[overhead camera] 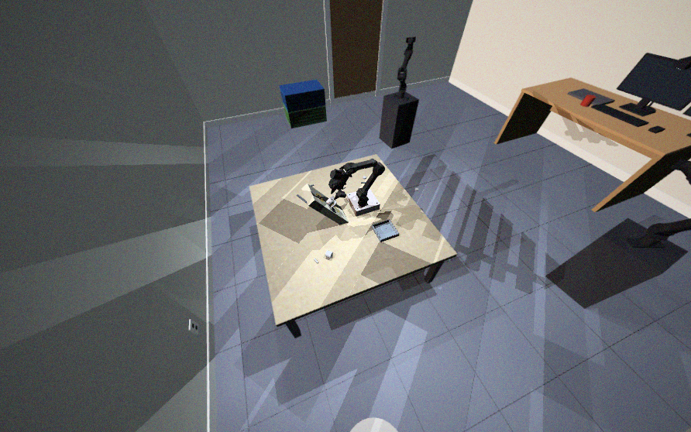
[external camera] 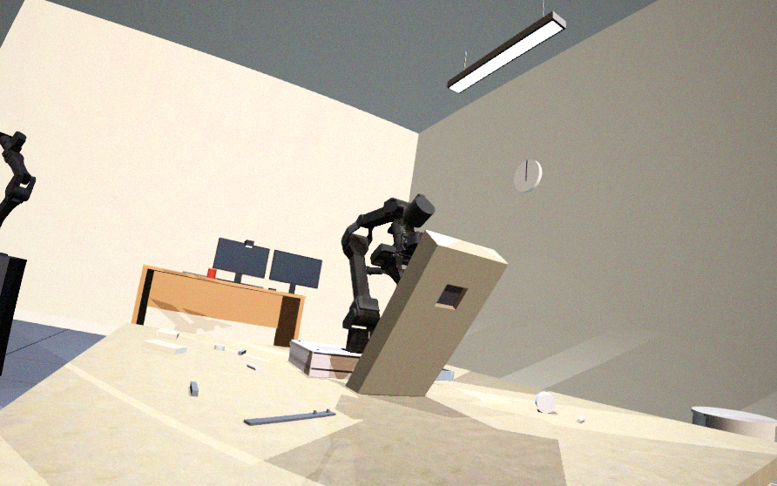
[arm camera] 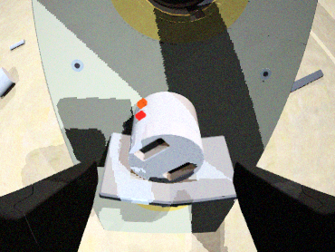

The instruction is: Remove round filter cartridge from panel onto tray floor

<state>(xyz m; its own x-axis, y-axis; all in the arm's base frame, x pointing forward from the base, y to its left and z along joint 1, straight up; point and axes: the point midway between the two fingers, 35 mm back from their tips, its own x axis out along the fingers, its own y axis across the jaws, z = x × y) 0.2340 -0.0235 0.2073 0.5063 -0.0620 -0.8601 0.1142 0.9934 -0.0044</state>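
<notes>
My gripper tip is 2 cm short of the round filter cartridge and 4 cm above it. Also, from my gripper tip: service panel (6 cm ahead, 1 cm to the right, 6 cm below); then blue-floored tray (28 cm behind, 31 cm to the left, 23 cm below).
</notes>
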